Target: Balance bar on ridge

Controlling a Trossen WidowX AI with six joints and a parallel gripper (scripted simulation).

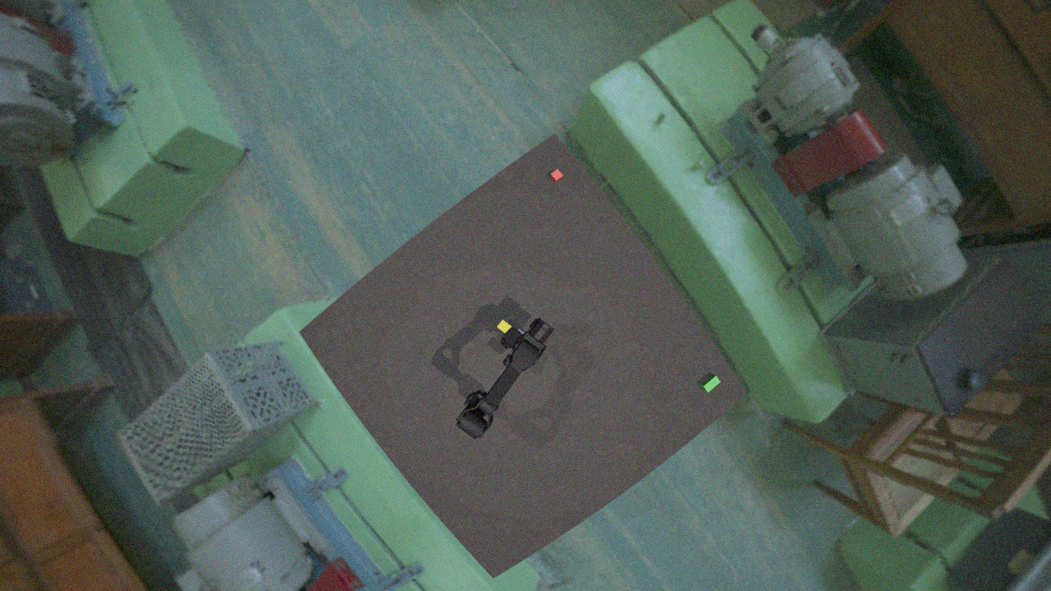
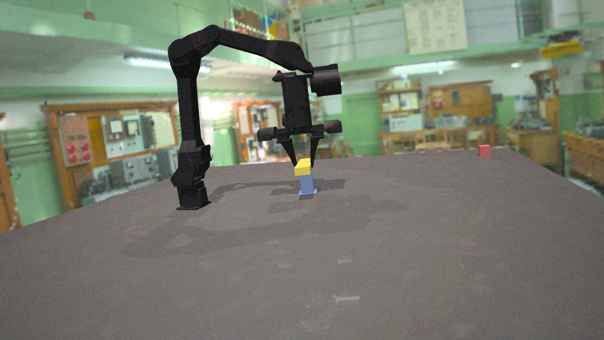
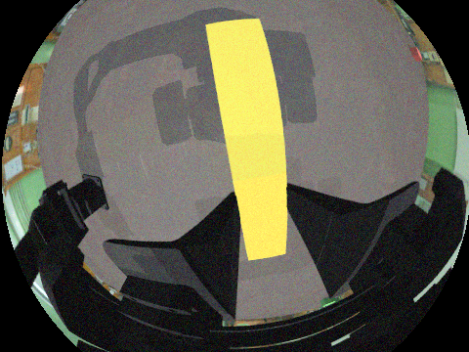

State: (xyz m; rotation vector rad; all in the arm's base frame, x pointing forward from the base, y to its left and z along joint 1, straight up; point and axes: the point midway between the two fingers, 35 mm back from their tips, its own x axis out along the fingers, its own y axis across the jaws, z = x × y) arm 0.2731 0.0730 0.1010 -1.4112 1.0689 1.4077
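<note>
My gripper tip is 30 mm to the right of the bar and 10 mm past it. Also, from my gripper tip: red cube: 470 mm ahead, 430 mm to the left, 50 mm below; green block: 570 mm to the right, 470 mm ahead, 50 mm below.
</note>
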